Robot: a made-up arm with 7 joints. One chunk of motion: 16 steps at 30 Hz.
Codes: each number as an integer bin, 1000 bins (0 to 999) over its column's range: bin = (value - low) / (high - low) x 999, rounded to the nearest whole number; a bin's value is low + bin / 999 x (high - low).
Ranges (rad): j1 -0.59..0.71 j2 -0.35..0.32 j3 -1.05..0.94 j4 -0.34..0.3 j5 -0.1..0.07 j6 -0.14..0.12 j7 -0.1..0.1
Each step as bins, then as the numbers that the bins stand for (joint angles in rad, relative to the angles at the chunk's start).
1 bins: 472 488 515 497 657 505 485
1 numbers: 0.0242 -0.0227 -0.0241 -0.0216 0.0118 -0.0086 -0.0029
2 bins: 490 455 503 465 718 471 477
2 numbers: 0.0476 -0.0448 -0.0480 -0.0421 0.0222 -0.0174 -0.0045
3 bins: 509 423 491 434 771 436 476
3 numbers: 0.0724 -0.0663 -0.0719 -0.0620 0.0312 -0.0265 -0.0047
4 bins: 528 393 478 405 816 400 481
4 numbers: 0.0971 -0.0864 -0.0978 -0.0805 0.0389 -0.0359 -0.0037
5 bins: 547 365 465 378 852 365 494
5 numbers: 0.1218 -0.1052 -0.1237 -0.0978 0.0450 -0.0450 -0.0011
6 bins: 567 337 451 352 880 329 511
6 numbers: 0.1478 -0.1240 -0.1516 -0.1145 0.0497 -0.0544 0.0023
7 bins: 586 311 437 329 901 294 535
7 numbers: 0.1726 -0.1414 -0.1795 -0.1292 0.0533 -0.0635 0.0071
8 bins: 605 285 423 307 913 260 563
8 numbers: 0.1973 -0.1589 -0.2074 -0.1433 0.0554 -0.0723 0.0127
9 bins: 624 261 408 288 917 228 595
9 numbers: 0.2220 -0.1750 -0.2373 -0.1555 0.0560 -0.0807 0.0191
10 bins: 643 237 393 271 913 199 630
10 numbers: 0.2467 -0.1911 -0.2671 -0.1664 0.0554 -0.0882 0.0261
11 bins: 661 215 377 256 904 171 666
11 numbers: 0.2702 -0.2058 -0.2990 -0.1760 0.0538 -0.0955 0.0333
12 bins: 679 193 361 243 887 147 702
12 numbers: 0.2936 -0.2206 -0.3309 -0.1843 0.0509 -0.1017 0.0405
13 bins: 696 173 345 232 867 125 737
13 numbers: 0.3157 -0.2340 -0.3628 -0.1914 0.0475 -0.1075 0.0475
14 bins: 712 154 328 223 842 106 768
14 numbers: 0.3365 -0.2467 -0.3966 -0.1971 0.0433 -0.1124 0.0538
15 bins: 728 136 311 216 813 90 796
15 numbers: 0.3573 -0.2588 -0.4305 -0.2016 0.0383 -0.1166 0.0594
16 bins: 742 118 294 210 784 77 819
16 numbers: 0.3756 -0.2709 -0.4644 -0.2055 0.0334 -0.1200 0.0640
